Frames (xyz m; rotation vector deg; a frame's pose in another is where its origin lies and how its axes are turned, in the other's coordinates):
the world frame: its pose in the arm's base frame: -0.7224 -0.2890 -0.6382 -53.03 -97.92 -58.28
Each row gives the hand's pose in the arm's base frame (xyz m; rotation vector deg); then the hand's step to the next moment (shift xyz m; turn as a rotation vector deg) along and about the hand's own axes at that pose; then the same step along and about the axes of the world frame.
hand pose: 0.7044 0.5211 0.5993 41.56 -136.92 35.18
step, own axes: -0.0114 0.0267 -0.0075 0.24 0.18 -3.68
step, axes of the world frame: -0.0022 0.0037 0.0297 2.62 2.44 0.89
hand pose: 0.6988 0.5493 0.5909 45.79 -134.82 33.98
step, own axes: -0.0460 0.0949 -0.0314 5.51 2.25 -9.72
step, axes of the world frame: -0.0045 0.0149 0.1089 10.73 2.92 2.48
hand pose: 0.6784 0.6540 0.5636 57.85 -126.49 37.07
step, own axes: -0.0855 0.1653 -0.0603 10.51 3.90 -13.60
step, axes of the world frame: 0.0011 -0.0034 0.1956 17.24 2.33 2.84
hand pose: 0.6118 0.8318 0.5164 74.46 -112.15 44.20
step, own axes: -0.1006 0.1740 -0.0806 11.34 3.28 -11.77
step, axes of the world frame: 0.0139 -0.0507 0.2101 16.57 1.44 1.05
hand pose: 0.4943 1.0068 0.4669 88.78 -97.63 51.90
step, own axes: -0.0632 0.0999 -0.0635 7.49 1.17 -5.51
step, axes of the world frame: 0.0186 -0.0537 0.1216 9.27 0.80 -1.12
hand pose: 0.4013 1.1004 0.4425 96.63 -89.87 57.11
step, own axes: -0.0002 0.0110 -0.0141 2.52 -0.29 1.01
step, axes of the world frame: 0.0116 -0.0056 0.0124 1.10 -0.05 -2.50
